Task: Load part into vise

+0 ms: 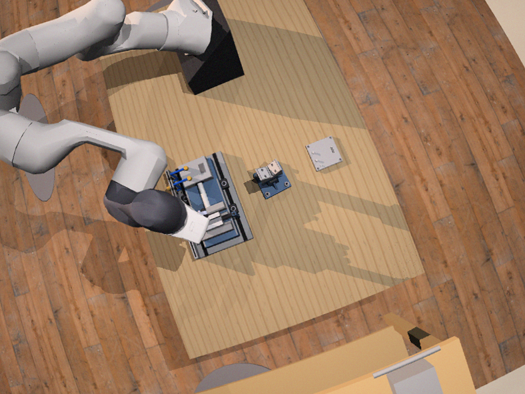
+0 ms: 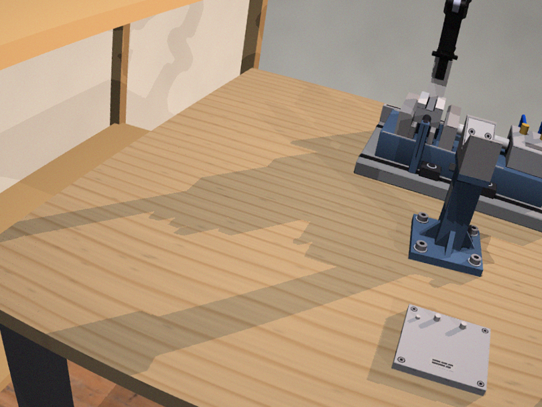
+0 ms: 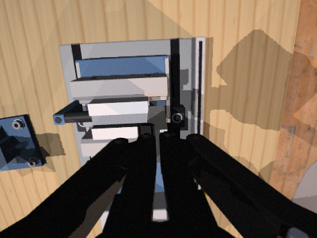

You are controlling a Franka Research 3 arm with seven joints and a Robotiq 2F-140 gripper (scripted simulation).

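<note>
The part lies 40 mm to the left of my hand and 30 mm below it. From my hand the other things lie so: work stop (80 mm to the left, 50 mm below, 10 mm ahead); moving jaw (60 mm below, 40 mm to the left, 30 mm behind); fixed jaw (60 mm below, 30 mm to the left, 30 mm ahead).
</note>
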